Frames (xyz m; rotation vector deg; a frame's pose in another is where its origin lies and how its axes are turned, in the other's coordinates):
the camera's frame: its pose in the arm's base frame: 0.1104 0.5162 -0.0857 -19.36 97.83 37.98
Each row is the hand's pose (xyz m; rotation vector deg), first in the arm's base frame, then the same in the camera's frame.
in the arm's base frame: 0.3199 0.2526 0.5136 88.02 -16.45 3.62
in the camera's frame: -0.6608 -0.1781 -0.0646 72.06 -125.87 47.89
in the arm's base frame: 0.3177 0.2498 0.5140 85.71 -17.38 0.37
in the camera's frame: -0.6610 -0.1790 -0.0681 73.70 -127.11 43.09
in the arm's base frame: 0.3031 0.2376 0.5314 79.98 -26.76 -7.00
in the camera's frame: -0.6757 -0.1763 -0.0891 75.85 -137.02 31.25
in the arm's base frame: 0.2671 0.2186 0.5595 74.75 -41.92 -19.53
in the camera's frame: -0.6963 -0.1645 -0.1325 82.73 -151.79 15.35
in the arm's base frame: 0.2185 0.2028 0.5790 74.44 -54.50 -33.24
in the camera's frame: -0.7051 -0.1452 -0.1830 -87.02 147.77 -3.53
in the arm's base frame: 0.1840 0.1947 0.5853 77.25 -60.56 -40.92
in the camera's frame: -0.7037 -0.1310 -0.2160 -87.34 137.30 -1.05
